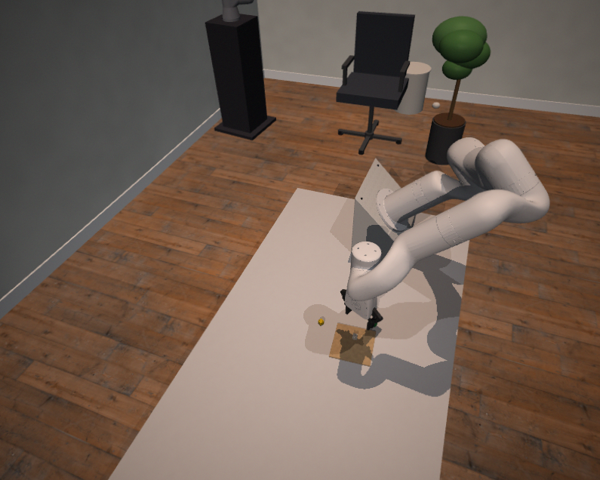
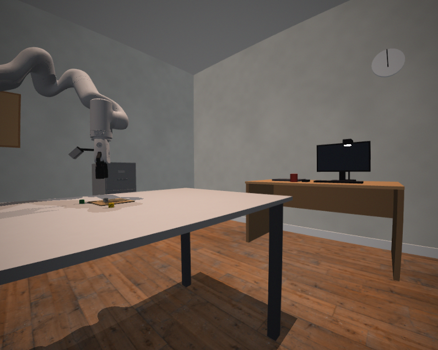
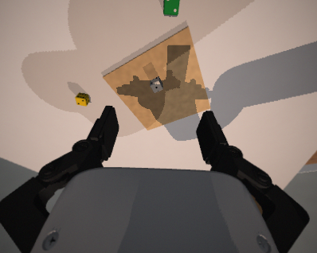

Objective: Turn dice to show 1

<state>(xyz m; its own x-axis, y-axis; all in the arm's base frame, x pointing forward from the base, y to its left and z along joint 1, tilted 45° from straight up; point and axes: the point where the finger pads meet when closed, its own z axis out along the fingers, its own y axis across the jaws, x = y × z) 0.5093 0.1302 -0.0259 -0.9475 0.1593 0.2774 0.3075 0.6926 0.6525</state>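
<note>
Right now my hand is 70 mm past the green die, 30 mm to the right of it and 110 mm above it. From my hand the other things lie so: mat (30 mm ahead, 110 mm below); then white die (10 mm ahead, 10 mm to the right, 100 mm below); then yellow die (10 mm ahead, 140 mm to the right, 110 mm below).
</note>
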